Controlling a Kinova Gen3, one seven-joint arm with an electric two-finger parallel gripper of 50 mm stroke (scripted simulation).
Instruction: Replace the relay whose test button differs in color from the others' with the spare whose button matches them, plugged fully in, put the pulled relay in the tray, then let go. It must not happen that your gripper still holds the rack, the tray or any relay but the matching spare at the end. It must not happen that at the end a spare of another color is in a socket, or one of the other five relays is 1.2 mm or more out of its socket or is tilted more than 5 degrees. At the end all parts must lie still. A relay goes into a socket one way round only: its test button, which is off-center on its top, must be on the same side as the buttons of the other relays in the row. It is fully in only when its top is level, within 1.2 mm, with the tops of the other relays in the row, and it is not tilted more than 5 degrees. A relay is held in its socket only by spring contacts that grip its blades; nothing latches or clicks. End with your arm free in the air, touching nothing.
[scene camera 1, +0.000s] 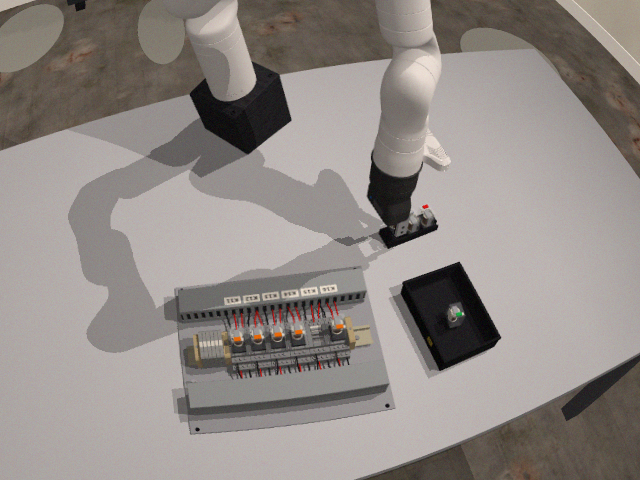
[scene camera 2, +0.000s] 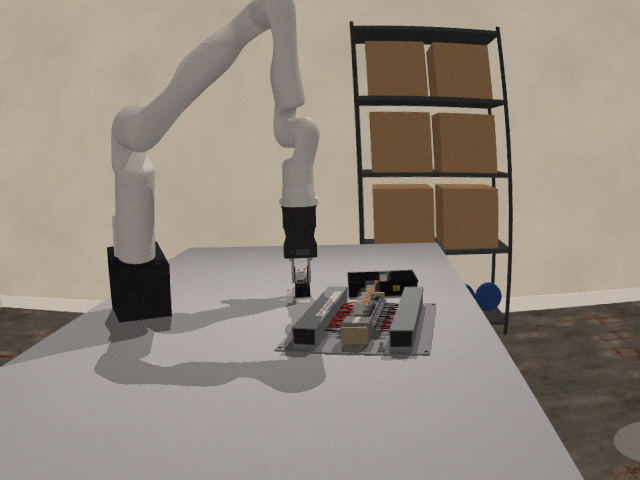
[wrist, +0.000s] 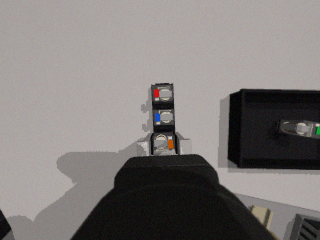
Labels:
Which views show the gripper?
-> Scene camera 1, scene camera 2 and the wrist view: all of them.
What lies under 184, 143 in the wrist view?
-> The gripper.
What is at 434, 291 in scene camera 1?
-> A black tray.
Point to a black tray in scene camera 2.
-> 394, 287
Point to the gripper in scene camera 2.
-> At 301, 281

